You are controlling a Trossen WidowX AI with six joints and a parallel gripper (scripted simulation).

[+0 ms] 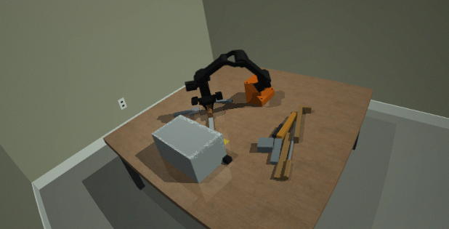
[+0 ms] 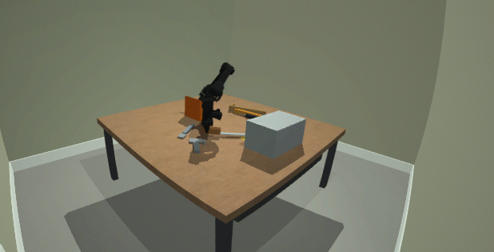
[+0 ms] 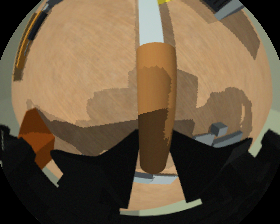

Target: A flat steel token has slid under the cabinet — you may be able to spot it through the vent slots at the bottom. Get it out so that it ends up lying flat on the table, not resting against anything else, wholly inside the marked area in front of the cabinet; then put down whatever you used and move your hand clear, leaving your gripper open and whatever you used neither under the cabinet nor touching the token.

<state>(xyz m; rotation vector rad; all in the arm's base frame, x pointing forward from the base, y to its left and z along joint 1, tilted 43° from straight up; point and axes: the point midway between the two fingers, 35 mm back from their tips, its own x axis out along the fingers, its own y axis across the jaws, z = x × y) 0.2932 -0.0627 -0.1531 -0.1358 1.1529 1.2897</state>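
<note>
My gripper tip is 13 cm to the left of the grey t-piece, 8 cm short of it and 2 cm above it. Also, from my gripper tip: grey block (47 cm to the left, 4 cm ahead, 1 cm below); wooden stick (57 cm to the left, 3 cm ahead, 2 cm below); orange bar (47 cm to the left, 15 cm behind, 1 cm below).
</note>
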